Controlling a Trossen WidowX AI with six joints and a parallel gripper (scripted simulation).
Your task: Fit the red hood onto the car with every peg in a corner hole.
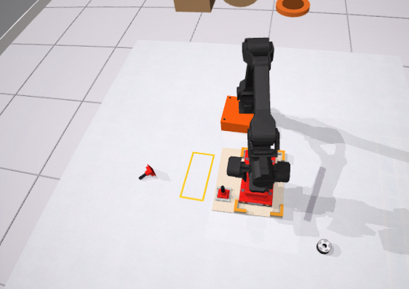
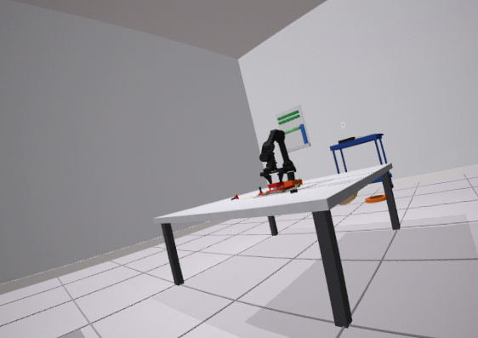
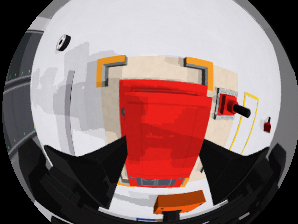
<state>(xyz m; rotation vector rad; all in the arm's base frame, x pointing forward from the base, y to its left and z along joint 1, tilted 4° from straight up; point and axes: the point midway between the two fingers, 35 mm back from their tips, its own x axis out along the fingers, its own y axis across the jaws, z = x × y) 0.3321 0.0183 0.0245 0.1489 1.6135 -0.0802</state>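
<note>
Right now the grey engine block is 3 cm below my gripper tip and 1 cm to the left of it. The rest, counted from my gripper tip: grey strip (19 cm to the left, 5 cm below, 2 cm ahead); then red hood (right at my gripper tip).
</note>
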